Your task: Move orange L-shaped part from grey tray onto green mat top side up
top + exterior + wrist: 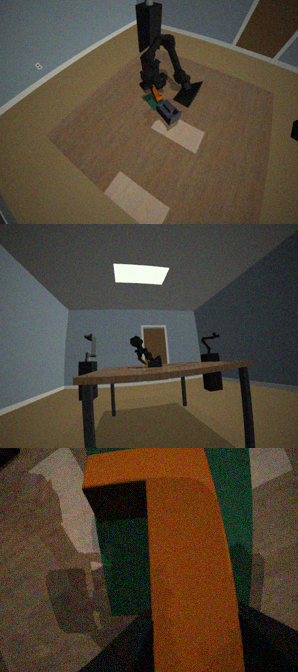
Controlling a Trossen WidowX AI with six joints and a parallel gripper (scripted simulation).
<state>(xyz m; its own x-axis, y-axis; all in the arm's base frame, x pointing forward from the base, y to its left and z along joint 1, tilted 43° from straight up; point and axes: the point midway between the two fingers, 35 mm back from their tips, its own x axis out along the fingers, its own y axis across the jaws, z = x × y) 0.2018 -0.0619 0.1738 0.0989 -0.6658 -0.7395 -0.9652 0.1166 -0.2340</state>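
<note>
The green mat is 11 cm below my gripper tip and 2 cm to the left of it. The rest, counted from my gripper tip: orange L-shaped part: 3 cm to the left, 3 cm below, 1 cm behind.
</note>
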